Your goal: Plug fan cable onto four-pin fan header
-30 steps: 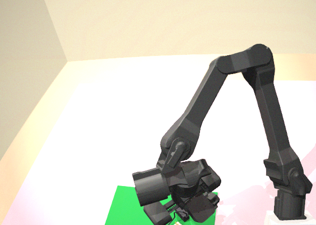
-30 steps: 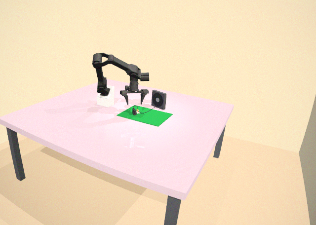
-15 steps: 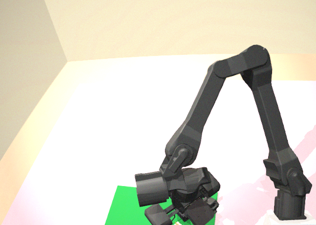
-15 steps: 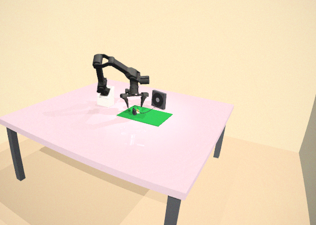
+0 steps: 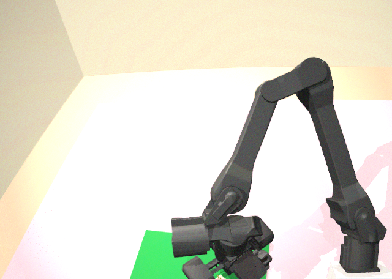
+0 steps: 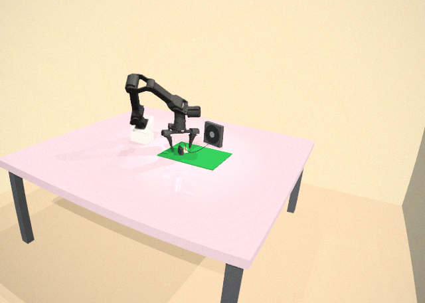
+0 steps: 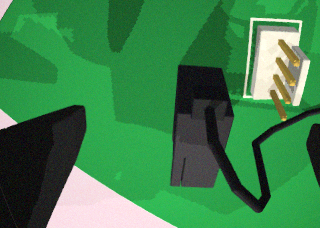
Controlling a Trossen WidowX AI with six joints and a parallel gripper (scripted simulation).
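My gripper tip is now 3 cm to the right of the pale fan header, 3 cm above it and 1 cm short of it. From my gripper tip the other things lie so: black fan (21 cm to the left, 9 cm ahead, 3 cm above); green board (7 cm ahead, 4 cm below, 3 cm to the left); dark fan plug (1 cm to the right, 1 cm below).
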